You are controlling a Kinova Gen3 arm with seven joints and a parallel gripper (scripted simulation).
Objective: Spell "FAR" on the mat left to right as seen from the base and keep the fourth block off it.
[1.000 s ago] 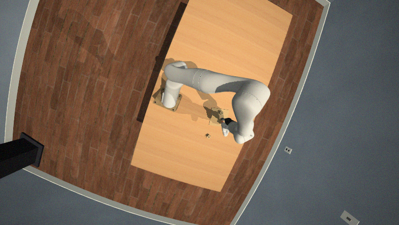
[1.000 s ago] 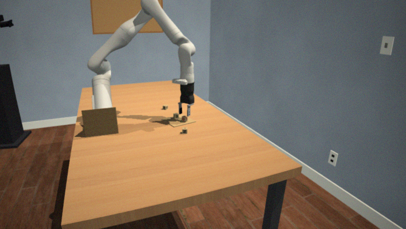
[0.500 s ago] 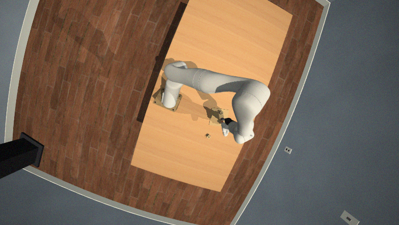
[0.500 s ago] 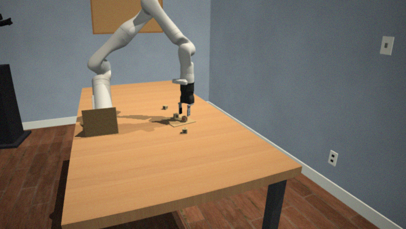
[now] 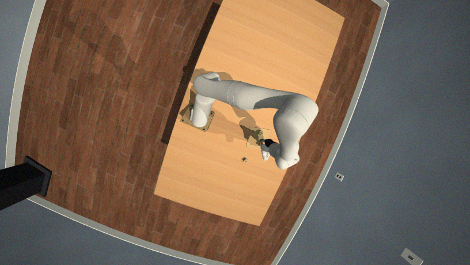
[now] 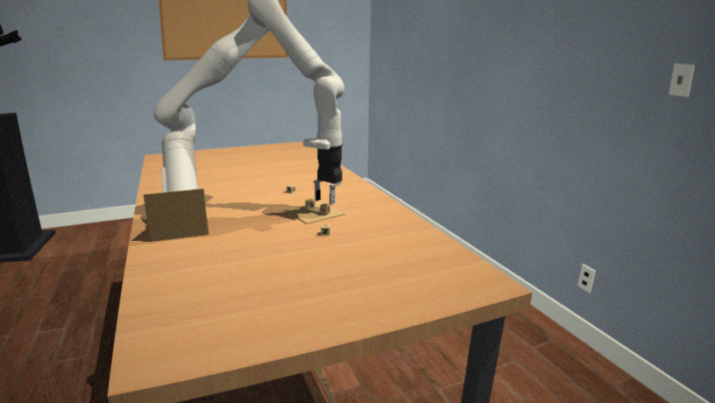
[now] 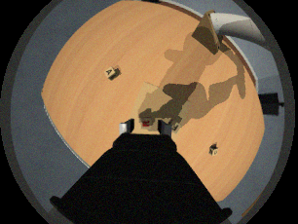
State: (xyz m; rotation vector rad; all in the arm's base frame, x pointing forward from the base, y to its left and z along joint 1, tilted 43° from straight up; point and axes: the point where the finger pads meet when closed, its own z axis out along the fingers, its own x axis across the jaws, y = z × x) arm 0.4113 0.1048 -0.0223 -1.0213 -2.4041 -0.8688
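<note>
The tan mat lies 3 cm behind my hand, 1 cm to the left of it and 5 cm below it.
</note>
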